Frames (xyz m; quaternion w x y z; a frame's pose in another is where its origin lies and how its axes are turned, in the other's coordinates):
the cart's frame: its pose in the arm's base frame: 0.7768 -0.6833 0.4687 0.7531 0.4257 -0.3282 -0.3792
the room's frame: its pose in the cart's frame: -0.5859 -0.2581 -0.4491 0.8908 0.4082 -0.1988 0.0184
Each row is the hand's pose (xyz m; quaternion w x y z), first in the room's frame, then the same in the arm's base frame.
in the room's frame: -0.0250 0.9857 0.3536 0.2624 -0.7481 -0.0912 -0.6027
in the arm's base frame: -0.0147 -0.0302 0.6309 0.3473 0.1699 0.3715 -0.8441
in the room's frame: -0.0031 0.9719 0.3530 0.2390 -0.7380 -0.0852 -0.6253
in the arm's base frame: -0.0049 -0.0530 0.6236 0.3283 0.1755 0.3992 -0.8379
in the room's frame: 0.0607 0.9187 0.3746 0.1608 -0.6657 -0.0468 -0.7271
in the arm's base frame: 0.0101 -0.1256 0.5803 0.2455 0.2320 0.5051 -0.7942
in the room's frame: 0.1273 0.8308 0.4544 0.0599 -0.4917 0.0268 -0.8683
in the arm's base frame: -0.0078 -0.2165 0.4806 0.1016 0.3529 0.6361 -0.6786
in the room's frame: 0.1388 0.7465 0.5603 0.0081 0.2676 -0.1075 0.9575
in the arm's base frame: -0.0564 -0.2586 0.3609 0.0395 -0.4862 -0.7051 0.5147
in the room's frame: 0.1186 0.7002 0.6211 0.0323 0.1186 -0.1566 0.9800
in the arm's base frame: -0.0885 -0.2564 0.2887 0.1168 -0.5640 -0.7139 0.3981
